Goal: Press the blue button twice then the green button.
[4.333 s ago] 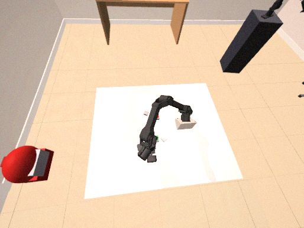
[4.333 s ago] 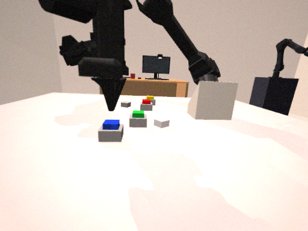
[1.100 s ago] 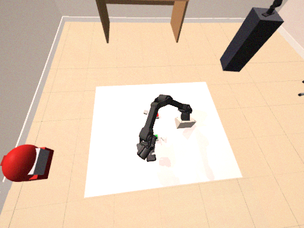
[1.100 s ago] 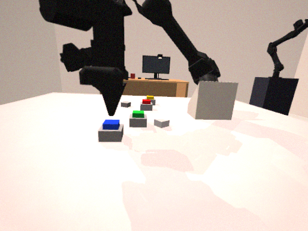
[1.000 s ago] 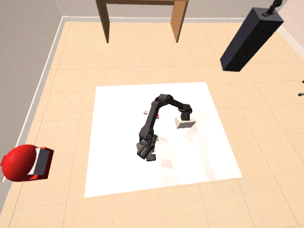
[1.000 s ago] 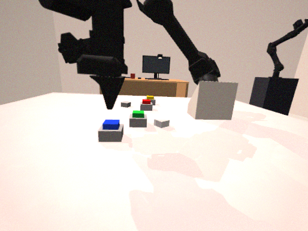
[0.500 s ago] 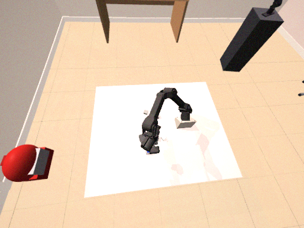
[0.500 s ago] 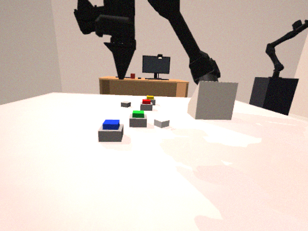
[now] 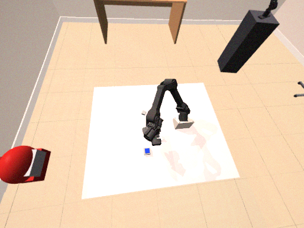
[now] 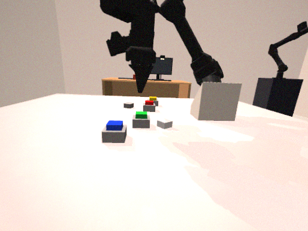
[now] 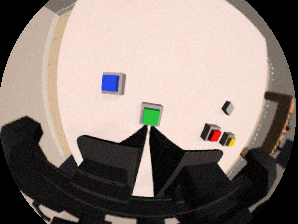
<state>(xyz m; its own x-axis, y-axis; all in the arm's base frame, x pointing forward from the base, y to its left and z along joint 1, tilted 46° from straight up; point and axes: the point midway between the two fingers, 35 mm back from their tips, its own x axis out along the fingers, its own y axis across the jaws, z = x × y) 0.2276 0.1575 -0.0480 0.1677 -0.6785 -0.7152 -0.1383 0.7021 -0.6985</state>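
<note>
The green button is 6 cm below my gripper tip and 1 cm to the right of it. The rest, counted from my gripper tip: small white block 9 cm below, 7 cm behind, 1 cm to the right; then red button 20 cm to the right, 6 cm below, 1 cm behind; then blue button 10 cm to the left, 6 cm below, 4 cm ahead.
</note>
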